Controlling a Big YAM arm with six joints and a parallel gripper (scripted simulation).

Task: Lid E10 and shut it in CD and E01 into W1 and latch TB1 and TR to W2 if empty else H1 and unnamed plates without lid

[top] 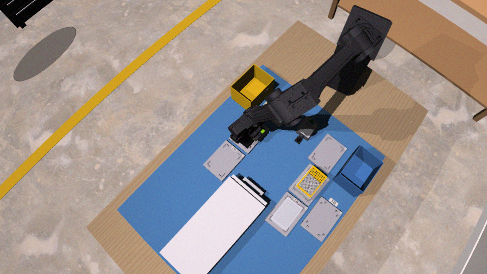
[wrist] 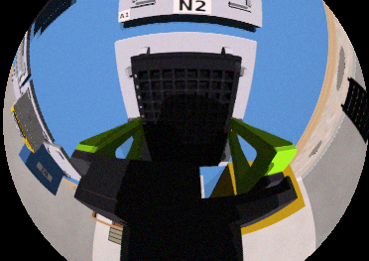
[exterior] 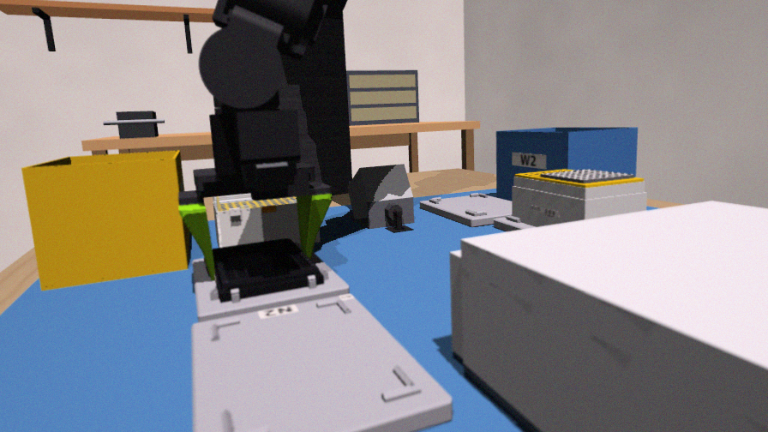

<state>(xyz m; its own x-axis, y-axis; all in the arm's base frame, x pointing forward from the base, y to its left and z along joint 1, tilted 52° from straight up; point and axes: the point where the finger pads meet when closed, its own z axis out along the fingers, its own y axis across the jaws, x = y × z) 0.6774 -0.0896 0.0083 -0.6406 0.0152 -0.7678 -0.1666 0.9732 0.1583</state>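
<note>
My gripper is now right at the black plate. Round my hand: nest N4: 1 cm below; then tip box TB1: 17 cm behind, 1 cm to the right, 2 cm above; then nest N2: 18 cm ahead, 4 cm to the left, 1 cm below.
</note>
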